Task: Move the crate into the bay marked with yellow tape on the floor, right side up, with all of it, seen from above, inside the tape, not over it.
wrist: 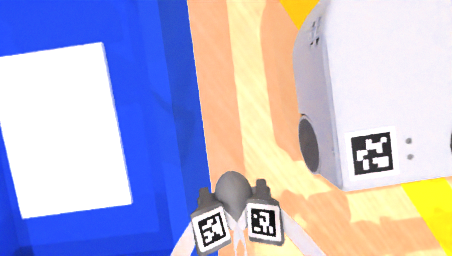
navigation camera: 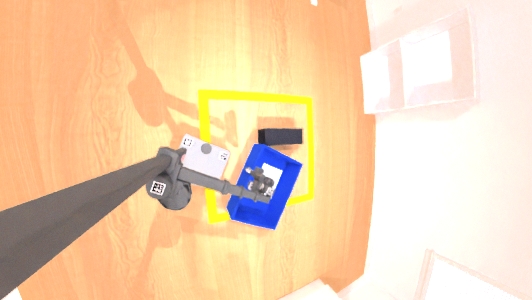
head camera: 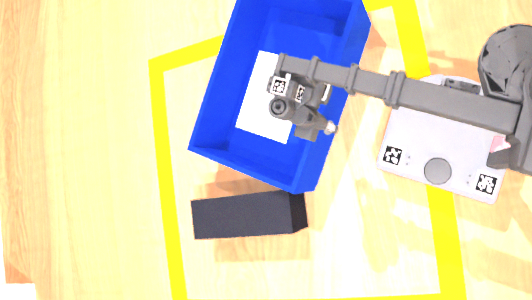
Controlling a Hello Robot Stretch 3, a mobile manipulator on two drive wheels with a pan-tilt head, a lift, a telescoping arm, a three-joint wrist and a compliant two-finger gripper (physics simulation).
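Frame: origin at the robot's base, x ahead, y left, z up, level; millimetres.
Seen in the pictures: gripper, fingertip midpoint: point(wrist: 233, 189) point(navigation camera: 247, 169); robot's base, origin of the base link: point(wrist: 387, 126) point(navigation camera: 205, 148) point(head camera: 436, 170).
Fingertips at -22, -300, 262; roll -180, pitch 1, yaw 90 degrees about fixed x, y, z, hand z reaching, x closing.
Pixels of each thing's top centre, then the offset from my fingertips to it, as dx, dy, dz. "*": a spot on its surface instead.
- blue crate, middle of its top: point(head camera: 267, 77) point(navigation camera: 269, 190) -98, -244, -41
- white rectangle, surface spot: point(wrist: 65, 130) * -69, -292, -236
- black block, middle of its top: point(head camera: 238, 216) point(navigation camera: 285, 136) +351, -234, -101
The blue crate point(head camera: 312, 170) point(navigation camera: 287, 192) point(wrist: 185, 100) is upright, open side up, with a white rectangle point(head camera: 255, 105) point(wrist: 65, 130) on its inside bottom. It stands at an angle to the yellow tape point(head camera: 164, 150) point(navigation camera: 255, 96) point(wrist: 430, 210). Much of it is within the outline, but one end overlaps the tape side at the top of the head view, the bottom in the navigation view. My gripper point(head camera: 330, 128) point(navigation camera: 248, 170) point(wrist: 233, 189) is shut with its fingertips together, nothing visible between them. In the wrist view it is beside the crate's right wall; its height is unclear.
A black block point(head camera: 240, 215) point(navigation camera: 282, 136) lies inside the tape, close to the crate's end. My base point(head camera: 425, 130) point(navigation camera: 200, 162) point(wrist: 390, 75) overlaps the tape on the side across from the block's far end. Pale furniture point(navigation camera: 402, 75) stands at the upper right of the navigation view.
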